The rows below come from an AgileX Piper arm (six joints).
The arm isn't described. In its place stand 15 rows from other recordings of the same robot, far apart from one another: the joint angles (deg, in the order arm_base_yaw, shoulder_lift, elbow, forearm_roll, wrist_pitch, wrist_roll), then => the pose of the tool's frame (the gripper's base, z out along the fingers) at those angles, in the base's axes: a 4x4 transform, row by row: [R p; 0 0 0 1], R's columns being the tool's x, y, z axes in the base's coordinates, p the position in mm.
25.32 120.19 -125.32 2.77 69.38 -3.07 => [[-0.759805, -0.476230, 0.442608, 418.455], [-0.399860, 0.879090, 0.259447, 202.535], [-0.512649, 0.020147, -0.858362, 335.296], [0, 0, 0, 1]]
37.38 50.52 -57.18 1.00 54.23 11.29 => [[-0.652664, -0.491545, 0.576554, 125.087], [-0.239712, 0.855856, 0.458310, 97.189], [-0.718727, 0.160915, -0.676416, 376.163], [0, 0, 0, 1]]
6.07 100.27 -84.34 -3.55 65.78 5.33 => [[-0.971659, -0.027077, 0.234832, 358.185], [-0.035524, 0.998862, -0.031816, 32.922], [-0.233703, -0.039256, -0.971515, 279.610], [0, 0, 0, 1]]
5.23 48.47 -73.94 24.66 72.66 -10.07 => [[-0.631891, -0.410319, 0.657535, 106.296], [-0.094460, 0.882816, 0.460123, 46.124], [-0.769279, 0.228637, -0.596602, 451.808], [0, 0, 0, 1]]
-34.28 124.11 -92.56 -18.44 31.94 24.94 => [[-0.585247, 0.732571, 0.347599, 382.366], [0.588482, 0.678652, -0.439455, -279.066], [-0.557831, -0.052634, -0.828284, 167.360], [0, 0, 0, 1]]
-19.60 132.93 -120.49 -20.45 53.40 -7.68 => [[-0.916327, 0.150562, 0.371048, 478.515], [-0.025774, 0.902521, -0.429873, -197.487], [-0.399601, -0.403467, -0.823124, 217.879], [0, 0, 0, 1]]
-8.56 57.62 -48.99 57.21 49.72 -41.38 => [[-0.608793, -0.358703, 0.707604, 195.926], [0.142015, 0.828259, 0.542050, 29.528], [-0.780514, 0.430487, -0.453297, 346.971], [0, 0, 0, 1]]
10.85 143.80 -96.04 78.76 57.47 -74.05 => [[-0.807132, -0.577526, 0.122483, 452.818], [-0.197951, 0.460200, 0.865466, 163.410], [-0.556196, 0.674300, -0.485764, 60.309], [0, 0, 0, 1]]
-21.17 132.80 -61.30 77.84 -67.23 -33.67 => [[-0.164671, 0.986226, -0.015526, 315.961], [0.276206, 0.030996, -0.960599, -210.325], [-0.946886, -0.162471, -0.277506, 57.522], [0, 0, 0, 1]]
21.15 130.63 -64.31 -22.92 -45.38 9.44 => [[-0.217366, -0.623783, 0.750764, 397.366], [-0.211448, 0.780983, 0.587670, 180.776], [-0.952912, -0.031009, -0.301657, 75.282], [0, 0, 0, 1]]
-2.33 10.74 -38.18 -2.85 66.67 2.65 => [[-0.559455, 0.093217, 0.823602, 4.586], [0.049293, 0.995639, -0.079205, -4.345], [-0.827394, -0.003714, -0.561610, 315.507], [0, 0, 0, 1]]
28.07 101.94 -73.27 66.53 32.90 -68.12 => [[-0.470453, -0.802293, 0.367423, 328.750], [-0.344460, 0.550313, 0.760594, 226.699], [-0.812417, 0.231261, -0.535254, 262.046], [0, 0, 0, 1]]
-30.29 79.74 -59.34 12.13 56.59 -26.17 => [[-0.920842, 0.150627, 0.359669, 235.891], [0.158781, 0.987289, -0.006951, -119.303], [-0.356144, 0.050708, -0.933054, 277.447], [0, 0, 0, 1]]
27.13 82.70 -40.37 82.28 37.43 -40.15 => [[-0.952393, -0.183832, 0.243216, 213.591], [0.090515, 0.591291, 0.801363, 171.025], [-0.291128, 0.785226, -0.546502, 223.699], [0, 0, 0, 1]]
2.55 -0.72 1.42 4.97 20.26 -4.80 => [[-0.273406, -0.073945, 0.959052, 52.841], [-0.014553, 0.997245, 0.072741, 5.086], [-0.961789, 0.005931, -0.273728, 173.863], [0, 0, 0, 1]]
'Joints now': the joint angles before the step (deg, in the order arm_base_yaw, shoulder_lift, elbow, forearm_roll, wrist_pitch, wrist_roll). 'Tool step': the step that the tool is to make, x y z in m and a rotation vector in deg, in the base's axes. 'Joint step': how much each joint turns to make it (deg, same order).
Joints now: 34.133 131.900 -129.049 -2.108 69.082 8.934
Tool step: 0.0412 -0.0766 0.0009 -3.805 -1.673 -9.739
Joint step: -9.206 -0.050 -0.068 -4.275 0.563 0.360
